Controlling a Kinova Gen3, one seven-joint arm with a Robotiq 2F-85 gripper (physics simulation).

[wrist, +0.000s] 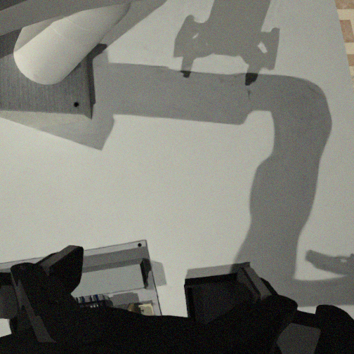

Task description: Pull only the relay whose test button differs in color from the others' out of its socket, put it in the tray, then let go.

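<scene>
My gripper (158, 274) is open, its two black fingers wide apart at the bottom of the wrist view, with no object between them. A black open tray (211, 273) stands at the bottom, right of centre, partly covered by the right finger. At the lower left is a grey panel (117, 253) with a pale raised part, partly covered by the left finger and gripper body. A small yellowish part (146, 308), possibly a relay, and a dark striped block (92, 300) show at its lower edge. The relays' test buttons cannot be made out.
The white cylindrical part of the arm (65, 50) rises over a dark grey base plate (45, 97) at the upper left. The light table top (175, 175) carries shadows of the arm and gripper. A patterned tile floor (346, 30) shows at the upper right edge.
</scene>
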